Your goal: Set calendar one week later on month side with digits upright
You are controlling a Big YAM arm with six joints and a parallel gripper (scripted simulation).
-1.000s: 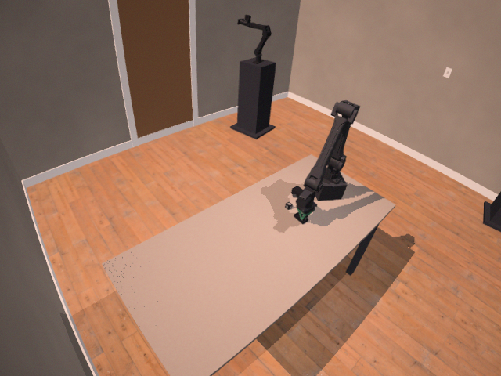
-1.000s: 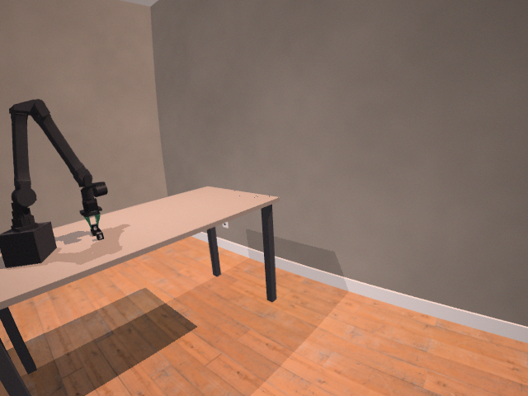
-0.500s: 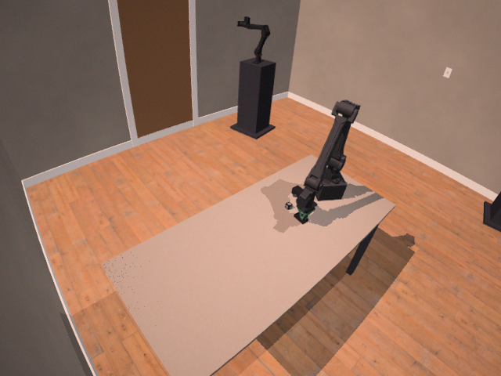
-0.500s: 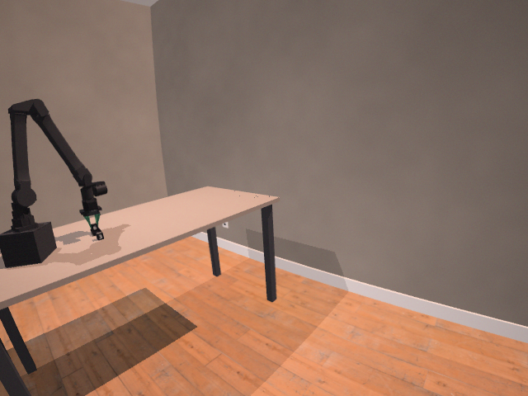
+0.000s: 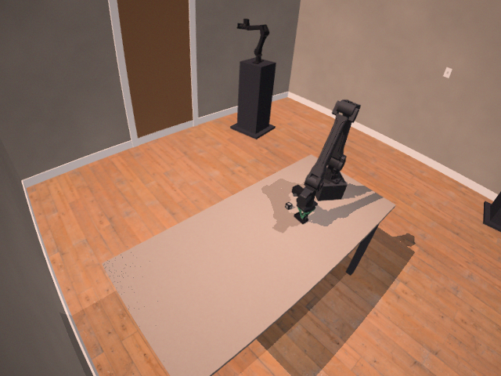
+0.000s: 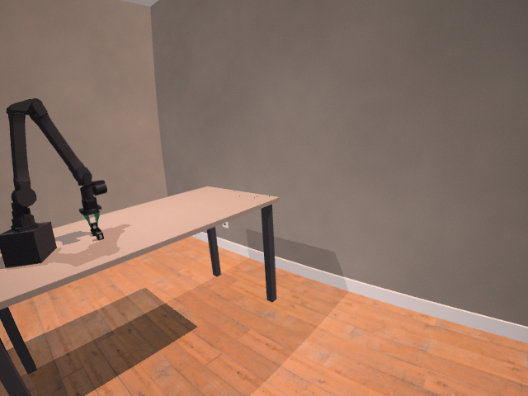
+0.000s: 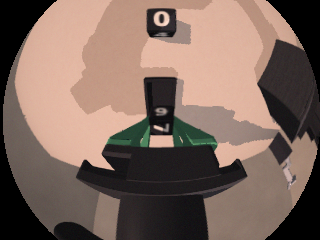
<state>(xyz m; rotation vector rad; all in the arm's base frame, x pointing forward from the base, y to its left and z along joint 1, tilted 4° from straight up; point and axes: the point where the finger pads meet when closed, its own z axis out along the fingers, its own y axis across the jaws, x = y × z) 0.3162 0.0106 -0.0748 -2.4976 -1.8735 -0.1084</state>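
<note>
My gripper is now 30 mm above the dark calendar tray and 20 mm to the left of it.
</note>
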